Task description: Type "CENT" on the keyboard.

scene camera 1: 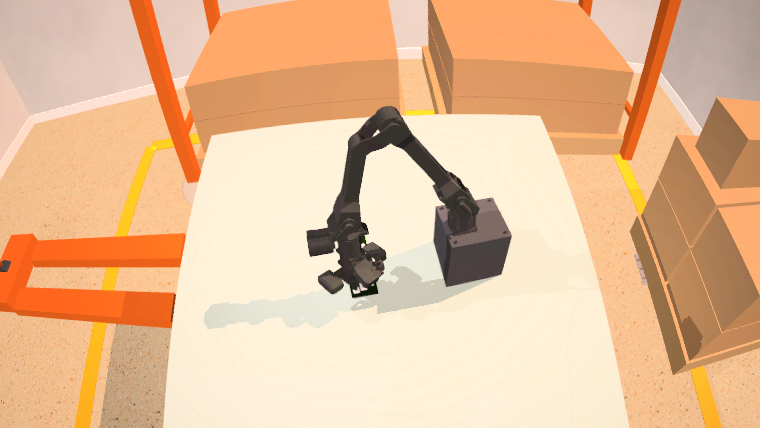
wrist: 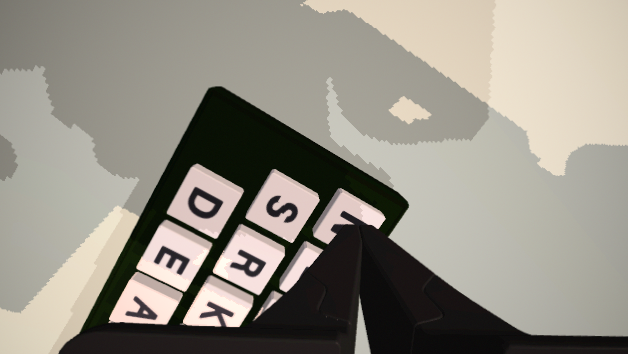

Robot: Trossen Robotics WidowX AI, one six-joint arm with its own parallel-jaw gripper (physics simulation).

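Observation:
The keyboard is a dark green slab with white letter keys, slanted in the wrist view and mostly hidden under the arm in the scene view. The N key is at its right corner, partly covered by the fingertips. The E key is at the left, between the D key and the A key. The C and T keys do not show in the wrist view. My gripper is shut and empty, its tips over the lower right part of the N key; I cannot tell whether they touch it. The tips are hidden in the scene view.
The S key, R key and K key form the middle column. The arm's base box stands on the pale table, right of the keyboard. Large cartons stand behind the table.

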